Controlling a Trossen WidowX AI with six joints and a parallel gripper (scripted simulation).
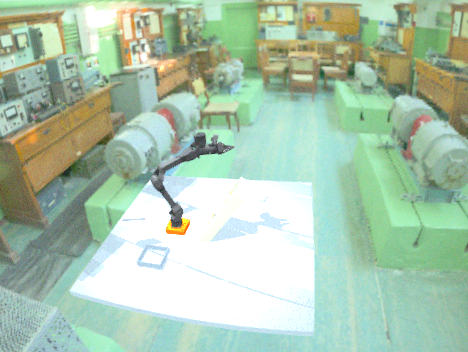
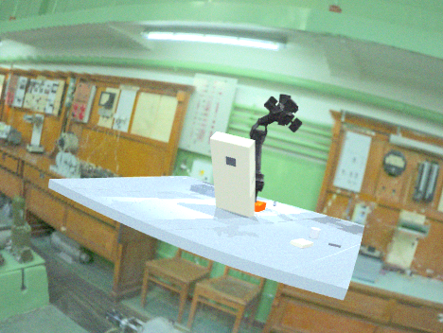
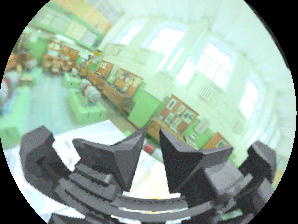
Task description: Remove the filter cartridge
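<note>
Right now my gripper tip is 30 mm past the round filter cartridge, 170 mm to the left of it and 230 mm above it. Also, from my gripper tip: flat white block 140 mm ahead, 210 mm to the left, 490 mm below; shallow grey tray 480 mm behind, 380 mm to the right, 490 mm below; dark strip 30 mm ahead, 360 mm to the left, 490 mm below.
</note>
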